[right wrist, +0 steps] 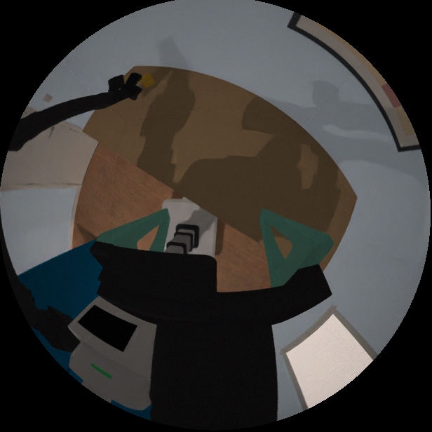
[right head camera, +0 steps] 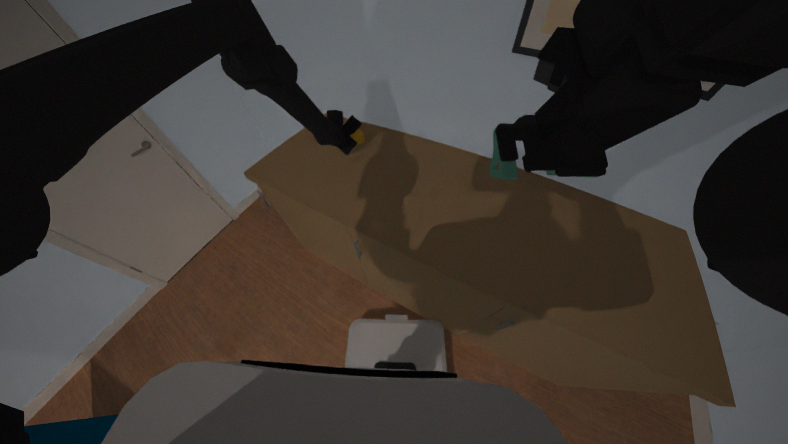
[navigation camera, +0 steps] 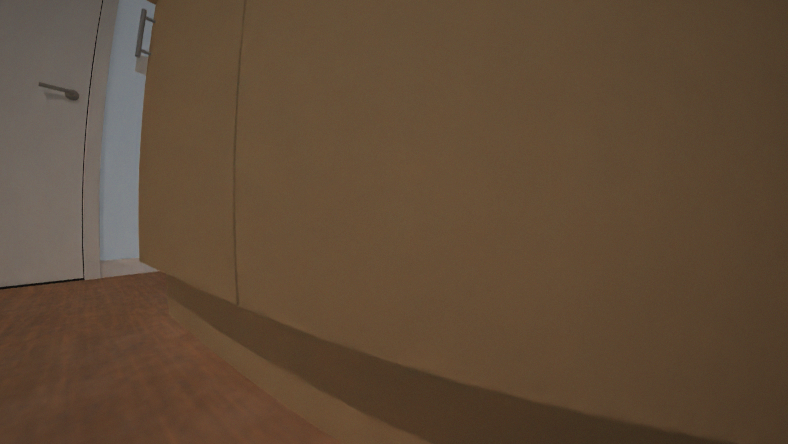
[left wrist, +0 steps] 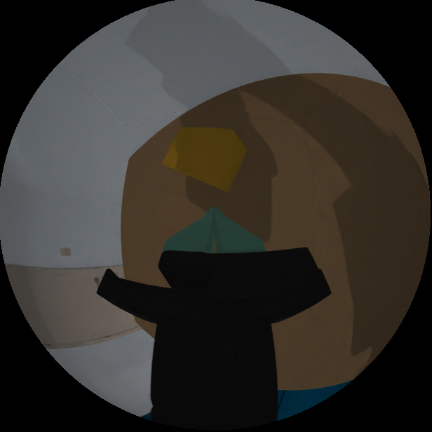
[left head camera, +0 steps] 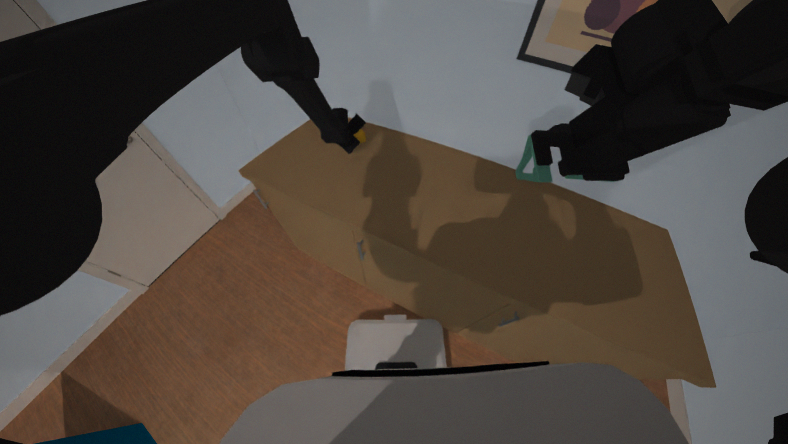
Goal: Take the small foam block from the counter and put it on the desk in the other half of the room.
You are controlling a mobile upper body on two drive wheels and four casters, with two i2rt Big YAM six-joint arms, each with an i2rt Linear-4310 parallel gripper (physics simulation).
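Places are measured from the left arm's base along level axes (x ahead, y left, z up), in centimetres.
Pixels of known places: right gripper, fingertip midpoint: [right head camera: 519, 171] [left head camera: 541, 174].
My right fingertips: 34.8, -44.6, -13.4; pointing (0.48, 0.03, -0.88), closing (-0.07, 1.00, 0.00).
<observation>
Ahead of a thing's pixels: the offset from my right fingertips to its top centre, as dx, dy, dz. "spot": to the spot under its first point. Level surfaces: height alone.
The yellow foam block @[+66.8, +41.7, -32.1] [left head camera: 360, 135] [right head camera: 358, 136] [left wrist: 207, 156] [right wrist: 147, 80] is at the far left part of the brown counter @[dz -36.6] [left head camera: 308, 165] [right head camera: 308, 165] [left wrist: 295, 345] [right wrist: 215, 135]. My left gripper [left wrist: 213, 212] is shut with its green fingertips together and nothing between them. In the left wrist view the block lies just beyond the fingertips, apart from them. In the head views the left gripper's dark body partly hides the block. My right gripper [right wrist: 214, 213] is open and empty, high over the counter. The desk is not identifiable in these views.
The counter's front @[spot: +8.8, +21.4, -103.8] [navigation camera: 441, 193] fills much of the navigation view, with wood floor @[dz -127.6] [navigation camera: 71, 352] [left head camera: 220, 292] before it. A pale door [navigation camera: 44, 165] [left head camera: 154, 209] is at the left. A framed picture [left head camera: 556, 49] hangs on the wall behind the counter.
</observation>
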